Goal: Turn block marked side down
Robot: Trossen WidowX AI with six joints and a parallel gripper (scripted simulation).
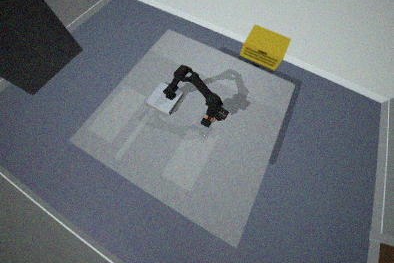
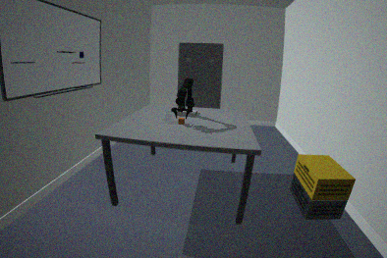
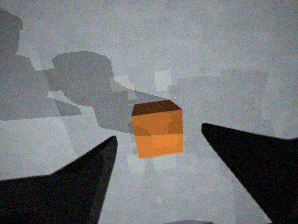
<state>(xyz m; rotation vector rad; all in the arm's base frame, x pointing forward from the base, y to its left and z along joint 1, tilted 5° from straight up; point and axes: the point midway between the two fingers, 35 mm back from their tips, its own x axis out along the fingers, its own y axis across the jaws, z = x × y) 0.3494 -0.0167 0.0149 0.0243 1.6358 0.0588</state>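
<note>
My gripper tip is now 2 cm above the small orange block and 1 cm past it.
</note>
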